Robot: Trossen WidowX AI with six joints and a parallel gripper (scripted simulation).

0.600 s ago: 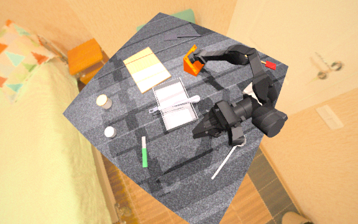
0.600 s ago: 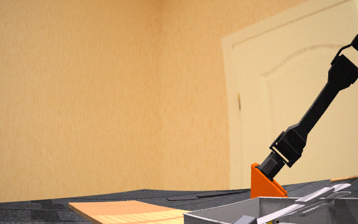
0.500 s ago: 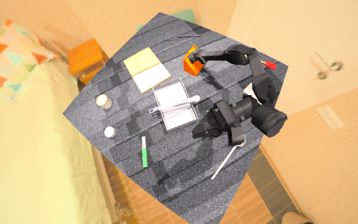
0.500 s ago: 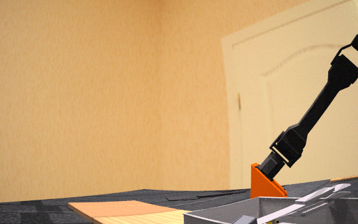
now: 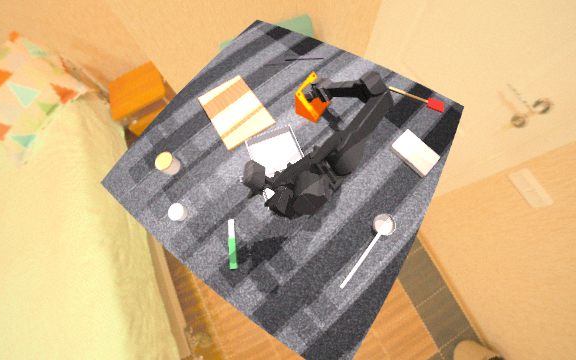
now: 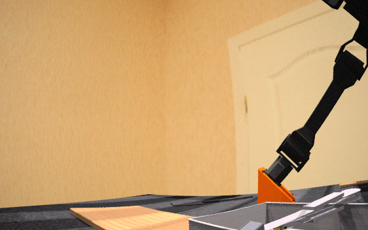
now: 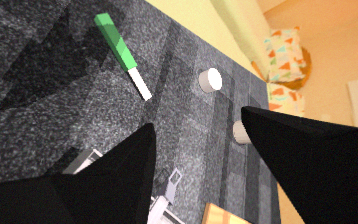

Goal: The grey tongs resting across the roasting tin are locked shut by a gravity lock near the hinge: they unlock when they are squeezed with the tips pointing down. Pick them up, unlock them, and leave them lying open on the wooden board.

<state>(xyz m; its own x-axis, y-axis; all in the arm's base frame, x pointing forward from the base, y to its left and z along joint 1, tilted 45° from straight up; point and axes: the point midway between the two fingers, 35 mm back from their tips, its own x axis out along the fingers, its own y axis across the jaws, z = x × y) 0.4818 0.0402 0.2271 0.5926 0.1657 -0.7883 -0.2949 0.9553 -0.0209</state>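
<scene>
Right now the grey roasting tin is 17 cm behind my gripper tip, 8 cm to the right of it and 22 cm below it. From my gripper tip the other things lie so: tongs arm: 18 cm behind, 5 cm to the right, 18 cm below; then wooden-lidded jar: 11 cm ahead, 48 cm to the right, 21 cm below; then white cap: 23 cm ahead, 30 cm to the right, 23 cm below.
</scene>
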